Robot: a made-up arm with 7 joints. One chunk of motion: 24 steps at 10 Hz.
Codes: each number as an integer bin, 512 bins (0 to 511) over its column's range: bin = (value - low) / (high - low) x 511, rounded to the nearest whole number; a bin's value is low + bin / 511 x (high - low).
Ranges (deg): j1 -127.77..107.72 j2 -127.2..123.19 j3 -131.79..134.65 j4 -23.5..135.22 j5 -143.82..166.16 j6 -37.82..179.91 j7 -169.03..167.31
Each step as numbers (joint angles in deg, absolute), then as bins.
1 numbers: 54.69 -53.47 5.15 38.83 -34.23 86.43 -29.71
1 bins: 396 150 263 201 181 292 212
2 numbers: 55.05 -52.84 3.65 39.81 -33.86 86.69 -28.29
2 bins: 397 152 260 204 181 292 214
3 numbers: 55.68 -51.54 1.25 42.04 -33.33 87.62 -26.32
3 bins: 398 154 255 211 182 294 217
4 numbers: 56.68 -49.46 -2.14 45.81 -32.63 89.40 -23.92
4 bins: 400 159 249 223 183 299 220
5 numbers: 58.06 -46.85 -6.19 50.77 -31.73 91.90 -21.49
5 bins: 403 164 241 239 185 304 224
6 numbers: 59.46 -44.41 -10.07 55.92 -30.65 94.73 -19.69
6 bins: 406 169 233 256 187 311 227
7 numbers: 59.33 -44.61 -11.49 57.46 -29.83 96.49 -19.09
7 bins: 406 169 231 261 188 315 228
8 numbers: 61.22 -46.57 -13.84 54.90 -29.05 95.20 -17.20
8 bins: 410 165 226 252 189 312 231
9 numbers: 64.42 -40.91 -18.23 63.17 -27.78 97.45 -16.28
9 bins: 417 176 218 279 191 317 232
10 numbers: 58.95 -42.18 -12.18 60.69 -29.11 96.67 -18.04
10 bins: 405 174 229 271 189 316 229
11 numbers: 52.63 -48.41 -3.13 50.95 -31.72 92.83 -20.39
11 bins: 391 161 247 240 185 307 226
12 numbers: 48.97 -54.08 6.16 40.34 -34.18 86.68 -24.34
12 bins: 384 149 265 206 181 292 220
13 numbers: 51.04 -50.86 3.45 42.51 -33.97 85.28 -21.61
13 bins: 388 156 259 213 181 289 224
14 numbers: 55.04 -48.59 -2.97 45.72 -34.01 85.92 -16.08
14 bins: 397 160 247 223 181 290 232
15 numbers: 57.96 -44.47 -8.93 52.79 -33.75 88.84 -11.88
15 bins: 403 169 236 246 181 297 239
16 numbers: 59.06 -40.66 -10.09 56.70 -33.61 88.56 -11.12
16 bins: 405 177 233 258 182 297 240
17 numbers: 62.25 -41.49 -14.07 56.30 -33.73 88.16 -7.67
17 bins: 412 175 226 257 181 296 245
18 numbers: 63.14 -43.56 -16.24 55.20 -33.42 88.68 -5.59
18 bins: 414 171 222 253 182 297 248
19 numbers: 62.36 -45.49 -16.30 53.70 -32.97 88.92 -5.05
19 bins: 413 167 221 249 183 297 249
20 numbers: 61.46 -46.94 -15.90 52.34 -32.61 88.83 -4.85
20 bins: 411 164 222 244 183 297 249
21 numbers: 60.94 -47.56 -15.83 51.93 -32.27 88.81 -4.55
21 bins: 409 163 222 243 184 297 250
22 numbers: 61.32 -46.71 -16.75 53.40 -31.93 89.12 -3.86
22 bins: 410 164 221 248 184 298 251
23 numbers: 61.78 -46.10 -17.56 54.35 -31.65 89.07 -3.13
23 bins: 411 166 219 251 185 298 252
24 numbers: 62.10 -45.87 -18.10 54.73 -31.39 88.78 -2.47
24 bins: 412 166 218 252 185 297 253
